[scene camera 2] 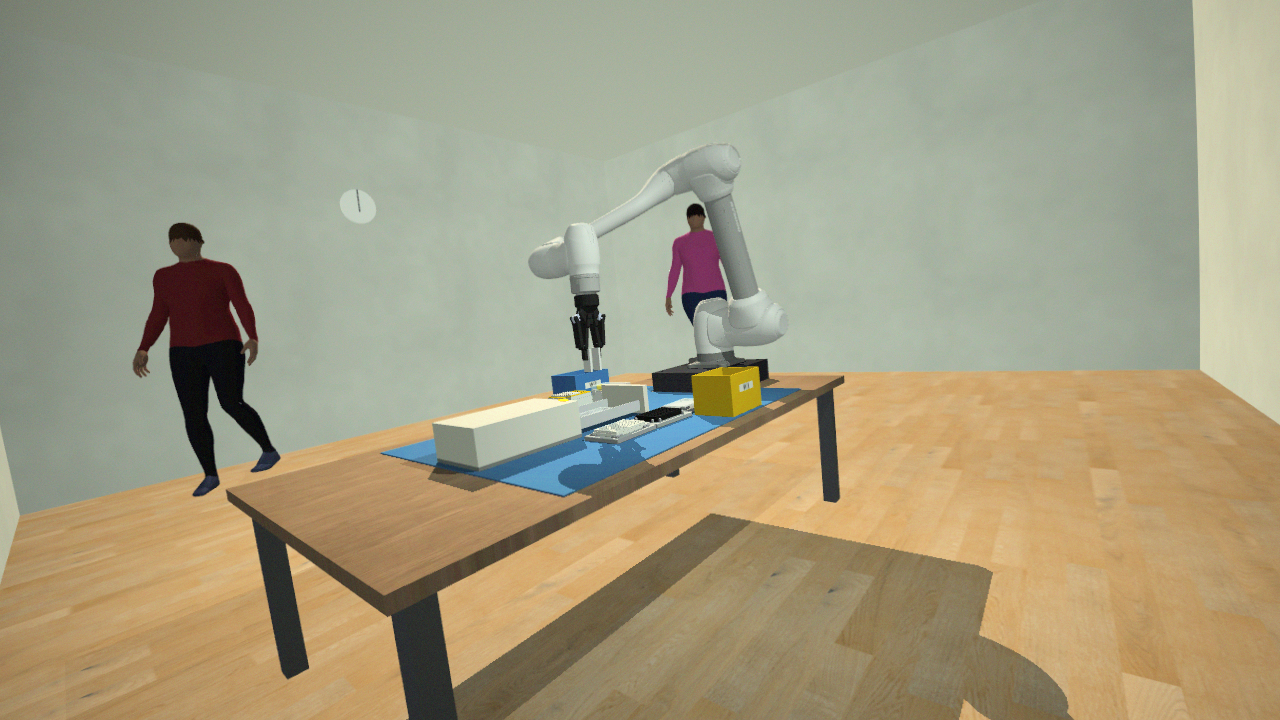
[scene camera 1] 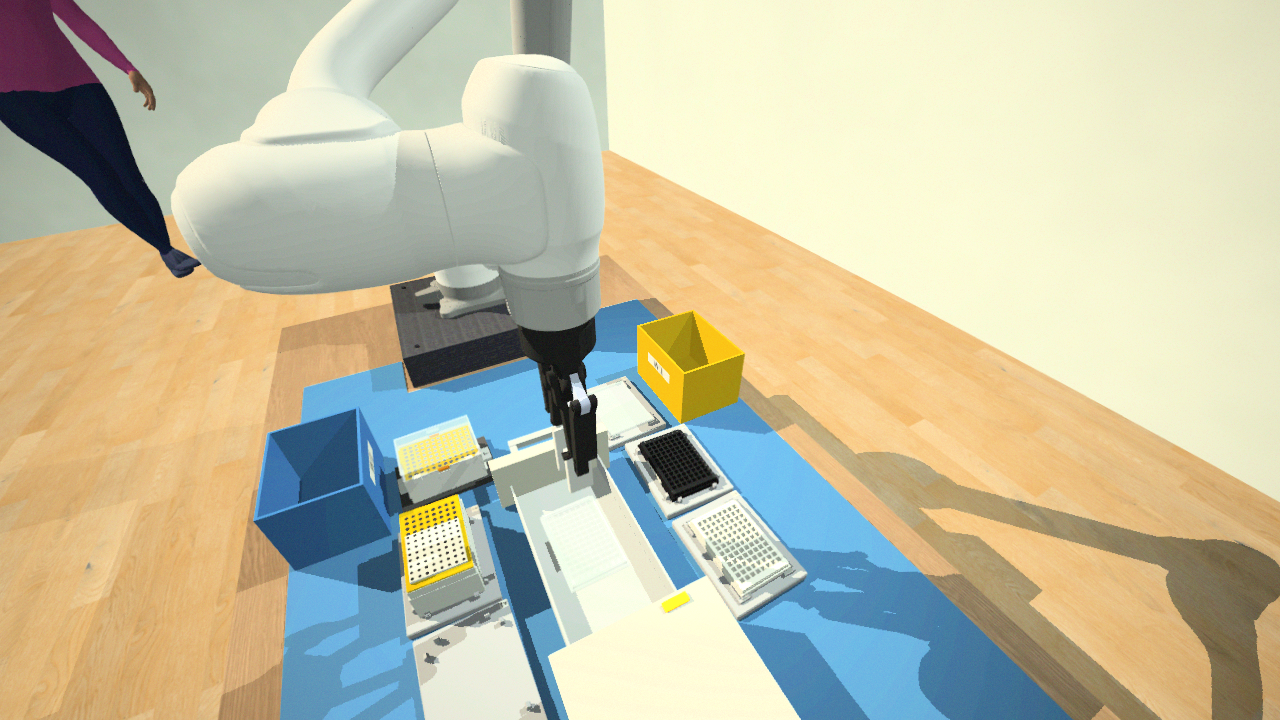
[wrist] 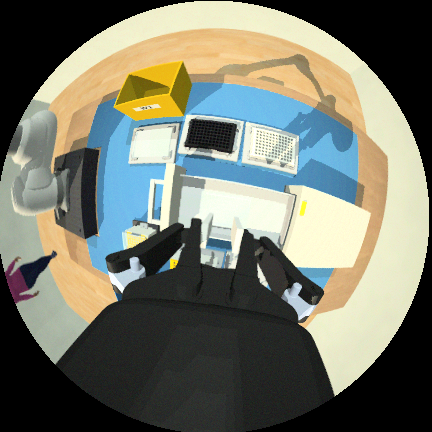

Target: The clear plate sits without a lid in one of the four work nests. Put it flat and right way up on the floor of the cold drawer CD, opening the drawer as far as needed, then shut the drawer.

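Places are measured from the arm's base along level axes (x ahead, y left, z up), in centimetres.
Pixels of known places: gripper, between the fingertips: (scene camera 2: pixel 593 370) (scene camera 1: pixel 575 475) (wrist: pixel 222 223); arm's base, origin of its link: (scene camera 2: pixel 716 364) (scene camera 1: pixel 474 293) (wrist: pixel 61 189).
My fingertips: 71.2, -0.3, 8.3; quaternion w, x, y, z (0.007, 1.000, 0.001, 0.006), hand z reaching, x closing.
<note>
For each thing: its middle in the pictures, then the offset to it from my fingertips, as dx, dy, dz. "spot": a spot on its surface instead.
- clear plate, middle of its body: (scene camera 1: pixel 582 539) (wrist: pixel 224 210) (scene camera 2: pixel 596 413) +0.3, -0.3, -13.5
- drawer's handle, a spot on its surface: (wrist: pixel 151 201) spot: -17.4, +0.1, -8.5
- black plate, middle of its body: (scene camera 1: pixel 676 462) (wrist: pixel 210 133) (scene camera 2: pixel 659 414) -6.3, +19.4, -14.1
- white plate, middle of its body: (scene camera 1: pixel 737 543) (scene camera 2: pixel 620 427) (wrist: pixel 273 145) +10.9, +19.2, -14.1
- blue bin, middle of its body: (scene camera 1: pixel 328 483) (scene camera 2: pixel 581 387) -24.2, -32.2, -10.0
- yellow bin, middle of its body: (scene camera 1: pixel 687 363) (scene camera 2: pixel 727 390) (wrist: pixel 154 91) -24.3, +32.5, -10.0
The clear plate (scene camera 1: pixel 586 548) lies flat, without a lid, on the drawer floor; its outline is hard to make out in the wrist view. The drawer stands open, its cream front panel (scene camera 1: pixel 521 474) (scene camera 2: pixel 631 396) (wrist: pixel 171 200) well out from the cream housing (scene camera 1: pixel 662 667) (scene camera 2: pixel 510 431) (wrist: pixel 327 230). The drawer's handle (wrist: pixel 151 201) stands beyond the front panel. My gripper (scene camera 1: pixel 579 470) (scene camera 2: pixel 593 363) (wrist: pixel 222 223) points down above the drawer. Its fingers are partly closed, with a clear gap and nothing between them, so it is open. The plate's upper-side detail is too faint to tell.
A black plate (scene camera 1: pixel 677 462) (wrist: pixel 211 135) and a white plate (scene camera 1: pixel 741 544) (wrist: pixel 272 146) sit in nests on one side of the drawer. Tip racks (scene camera 1: pixel 438 450) (scene camera 1: pixel 435 542) and a blue bin (scene camera 1: pixel 317 510) stand on the other. A yellow bin (scene camera 1: pixel 711 380) (scene camera 2: pixel 716 394) (wrist: pixel 175 100) stands near the robot base.
</note>
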